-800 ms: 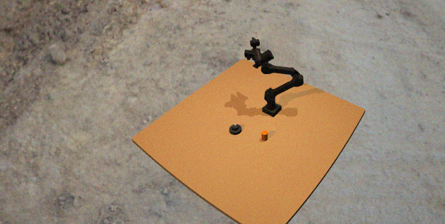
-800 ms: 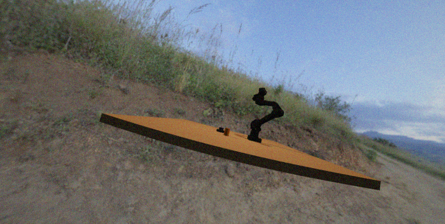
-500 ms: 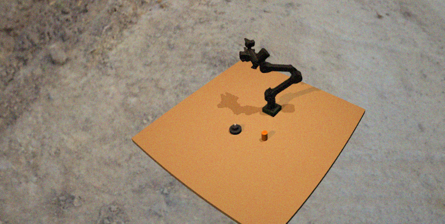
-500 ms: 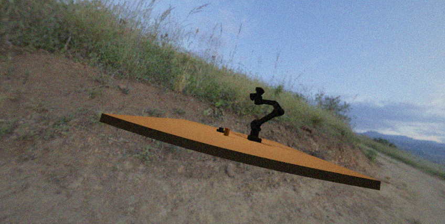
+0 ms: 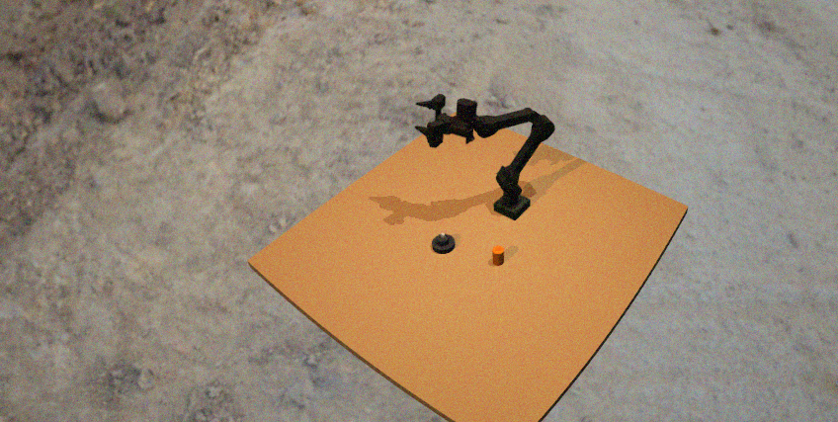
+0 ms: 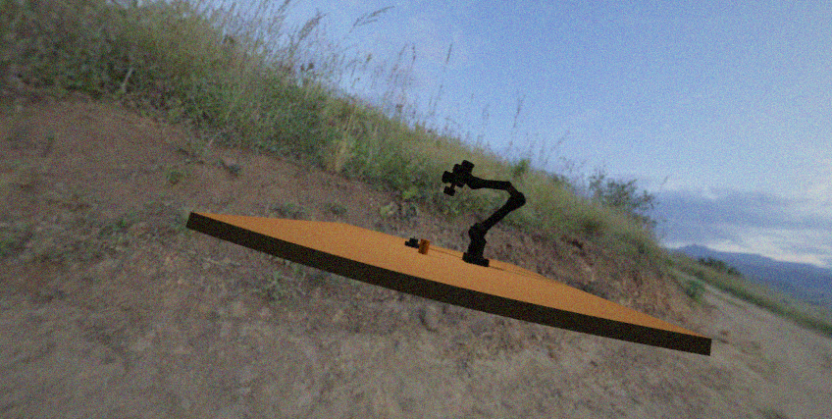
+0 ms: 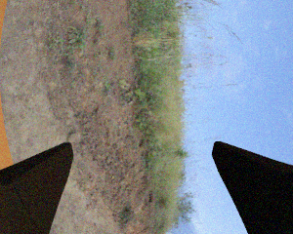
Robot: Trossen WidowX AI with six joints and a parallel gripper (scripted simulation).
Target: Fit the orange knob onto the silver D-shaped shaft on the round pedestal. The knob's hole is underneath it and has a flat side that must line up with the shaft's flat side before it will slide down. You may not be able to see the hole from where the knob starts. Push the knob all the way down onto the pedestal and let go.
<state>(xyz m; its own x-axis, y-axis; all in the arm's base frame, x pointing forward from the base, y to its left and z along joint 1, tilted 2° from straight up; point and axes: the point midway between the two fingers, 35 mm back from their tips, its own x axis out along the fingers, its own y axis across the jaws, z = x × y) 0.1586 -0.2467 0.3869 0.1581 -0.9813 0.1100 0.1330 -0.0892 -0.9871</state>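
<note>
The orange knob is 39 cm to the left of my gripper tip, 38 cm below it and 11 cm ahead of it. From my gripper tip the other things lie so: round pedestal: 40 cm below, 17 cm to the left, 14 cm ahead.
</note>
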